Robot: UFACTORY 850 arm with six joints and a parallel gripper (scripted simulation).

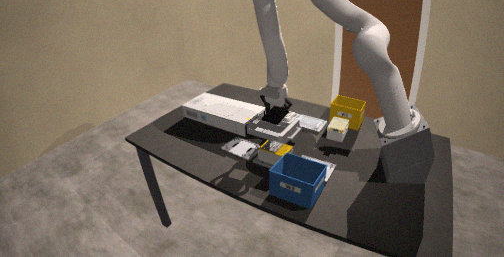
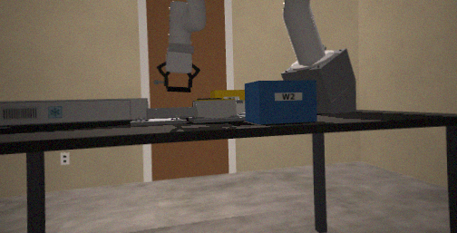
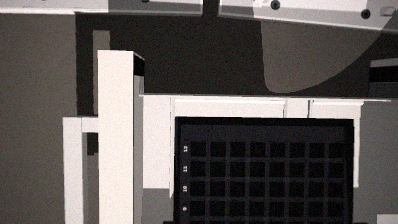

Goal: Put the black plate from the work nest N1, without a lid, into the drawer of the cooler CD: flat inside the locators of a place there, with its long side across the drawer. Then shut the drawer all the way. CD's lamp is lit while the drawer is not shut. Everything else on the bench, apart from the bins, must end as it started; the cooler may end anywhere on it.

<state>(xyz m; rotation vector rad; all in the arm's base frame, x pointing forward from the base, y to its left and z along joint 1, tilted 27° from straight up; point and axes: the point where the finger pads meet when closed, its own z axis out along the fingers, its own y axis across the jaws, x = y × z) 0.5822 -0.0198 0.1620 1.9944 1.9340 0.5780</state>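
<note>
The drawer lies 4 cm ahead of my hand and 9 cm below it. From my hand the other things lie so: cooler CD 19 cm ahead, 9 cm below; then black plate 1 cm below; then yellow-framed rack 12 cm behind, 18 cm to the left, 7 cm below.
</note>
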